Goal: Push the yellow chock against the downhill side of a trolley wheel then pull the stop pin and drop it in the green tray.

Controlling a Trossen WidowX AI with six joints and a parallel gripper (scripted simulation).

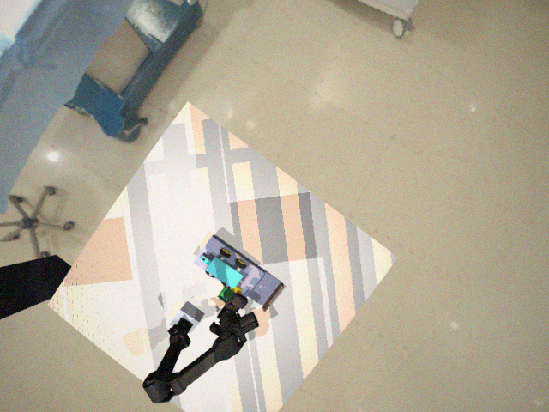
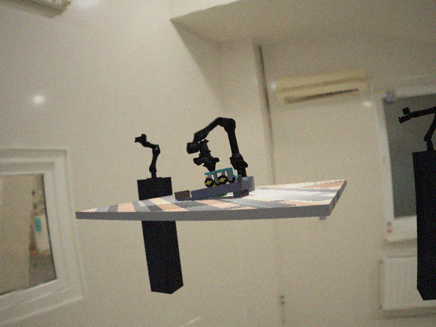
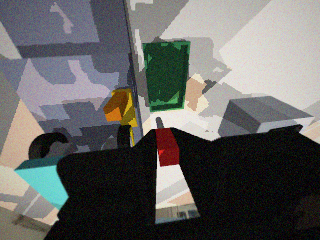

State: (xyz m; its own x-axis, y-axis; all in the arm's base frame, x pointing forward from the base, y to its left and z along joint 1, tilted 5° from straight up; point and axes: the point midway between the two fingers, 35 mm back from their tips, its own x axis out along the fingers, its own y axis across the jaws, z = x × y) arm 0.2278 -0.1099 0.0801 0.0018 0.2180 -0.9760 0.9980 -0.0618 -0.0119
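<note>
The green tray is 30 mm behind my gripper tip, 10 mm to the right of it and 140 mm below it. Round my gripper tip: yellow chock 50 mm ahead, 50 mm below; red-headed stop pin right at my gripper tip; trolley 110 mm ahead, 90 mm to the left, 20 mm below.
</note>
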